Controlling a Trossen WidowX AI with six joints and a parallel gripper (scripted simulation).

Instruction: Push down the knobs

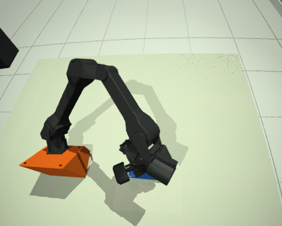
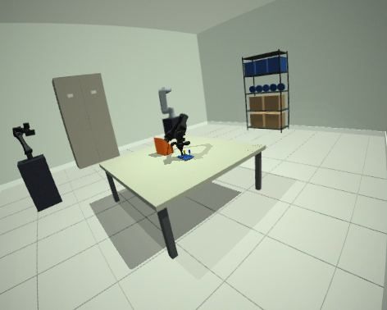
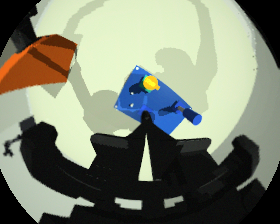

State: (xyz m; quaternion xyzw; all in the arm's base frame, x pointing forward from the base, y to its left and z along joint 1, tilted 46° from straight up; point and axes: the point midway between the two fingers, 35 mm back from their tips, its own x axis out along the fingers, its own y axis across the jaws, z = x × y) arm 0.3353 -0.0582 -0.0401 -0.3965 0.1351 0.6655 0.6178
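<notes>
Now: the black knob 2 cm below my gripper tip. From my gripper tip the other things lie so: yellow knob 2 cm behind, 5 cm to the left, 1 cm below.
</notes>
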